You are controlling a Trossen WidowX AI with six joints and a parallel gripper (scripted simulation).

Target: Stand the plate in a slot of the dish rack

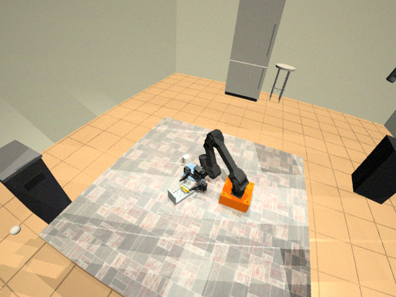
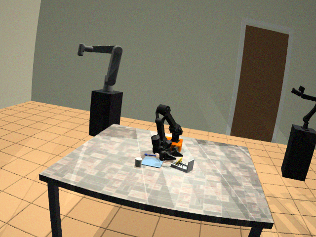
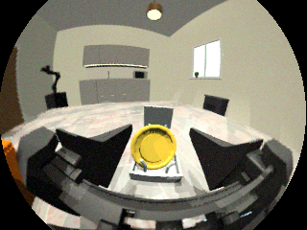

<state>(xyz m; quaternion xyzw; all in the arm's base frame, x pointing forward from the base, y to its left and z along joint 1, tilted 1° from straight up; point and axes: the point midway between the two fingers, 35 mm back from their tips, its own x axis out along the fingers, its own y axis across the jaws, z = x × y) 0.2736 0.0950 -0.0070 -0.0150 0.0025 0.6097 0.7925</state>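
Now: the yellow plate 30 mm below my gripper tip and 10 mm behind it. From my gripper tip the other things lie so: blue spoon 240 mm to the right, 70 mm below, 70 mm behind; light blue mat 170 mm to the right, 70 mm below, 30 mm ahead; grey dish rack 50 mm below, 30 mm to the left.
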